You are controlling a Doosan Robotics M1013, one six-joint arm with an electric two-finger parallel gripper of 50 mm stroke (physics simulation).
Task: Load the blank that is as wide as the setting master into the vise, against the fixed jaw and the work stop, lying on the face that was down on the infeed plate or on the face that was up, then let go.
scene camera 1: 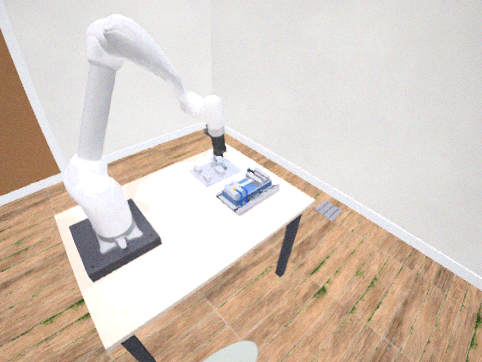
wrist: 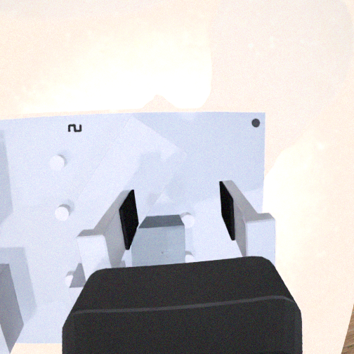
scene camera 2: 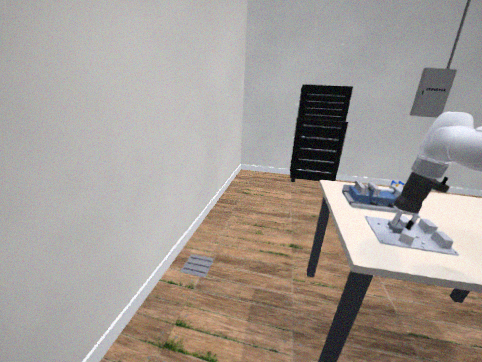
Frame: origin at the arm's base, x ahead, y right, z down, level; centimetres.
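Seen in the pictures: gripper, fingertip midpoint: (scene camera 1: 218, 158) (scene camera 2: 400, 227); arm's base at its link origin: (scene camera 1: 117, 231).
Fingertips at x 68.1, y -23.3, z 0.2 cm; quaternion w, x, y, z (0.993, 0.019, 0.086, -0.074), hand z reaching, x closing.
Offsets run from my fingertips to a thing's top centre. "*": to the spot under its first point. Level surfaces: height alone.
My gripper (scene camera 1: 220, 162) (scene camera 2: 403, 222) (wrist: 177, 202) is open, low over the infeed plate (scene camera 1: 230, 171) (scene camera 2: 381, 233) (wrist: 227, 145). A grey blank (wrist: 159, 245) stands between the spread fingers in the wrist view, closer to the left finger, with a wider gap on the right; the gripper body hides its near part. A pale blank (wrist: 112, 167) lies turned at an angle ahead of it, hard to tell from the plate. More blanks @(dz +0.5, dx -14.0, dy +9.3 cm) (scene camera 2: 428, 225) @(dz +0.5, dx -14.7, dy +0.4 cm) (scene camera 2: 443, 239) stand on the plate. The blue vise @(dz -5.0, dx -1.6, dy +31.3 cm) (scene camera 1: 257, 189) (scene camera 2: 383, 198) stands beside the plate; I cannot make out the setting master.
White pegs (wrist: 57, 162) (wrist: 62, 212) (wrist: 188, 219) stand up from the plate near the fingers. Another blank (wrist: 9, 305) is at the wrist view's left edge. The vise has grey jaws and blue hoses @(* dz -1.1, dx -9.2, dy +36.6 cm) (scene camera 1: 243, 196). All stand on a pale table @(dz +4.9 cm) (scene camera 1: 185, 240); the arm's dark base (scene camera 1: 85, 245) is at the far end.
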